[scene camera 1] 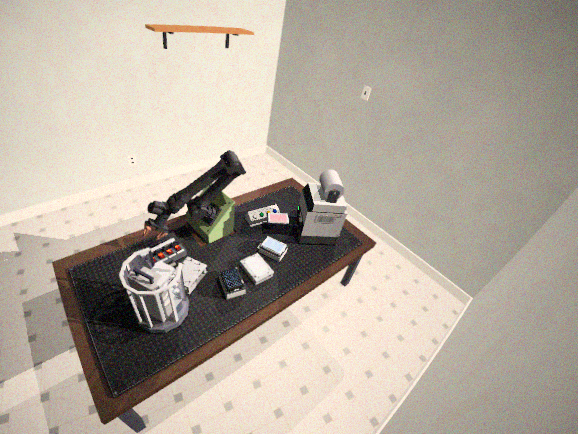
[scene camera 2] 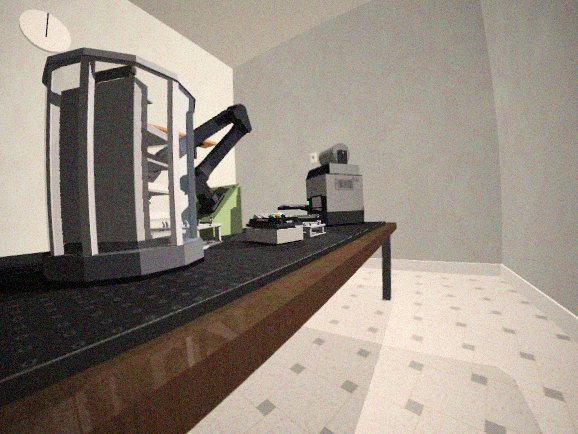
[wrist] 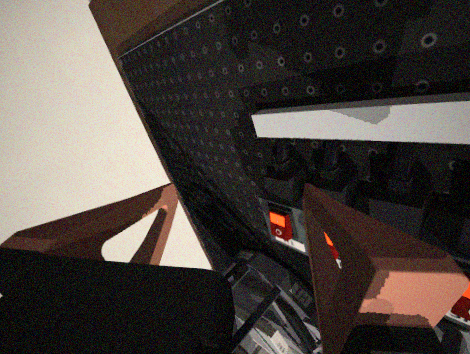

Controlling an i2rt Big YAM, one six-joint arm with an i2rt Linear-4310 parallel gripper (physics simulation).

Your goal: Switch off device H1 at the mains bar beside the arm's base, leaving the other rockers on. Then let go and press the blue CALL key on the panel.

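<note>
The mains bar stands beside the arm's green base, with a row of orange-red rockers. In the wrist view one rocker shows orange above dark red with a round mark; others are partly hidden by the right finger. I cannot read the H1 label. My gripper is open and empty, with copper fingers above and behind the bar; the visible rocker lies beside its right finger. In scene view 1 the panel carries the blue CALL key, far from the gripper. The panel cannot be made out clearly in scene view 2.
A many-sided glazed enclosure stands close to the bar. A long white rail crosses above dark plugs in the wrist view. A white plate, low boxes and a grey machine stand on the table.
</note>
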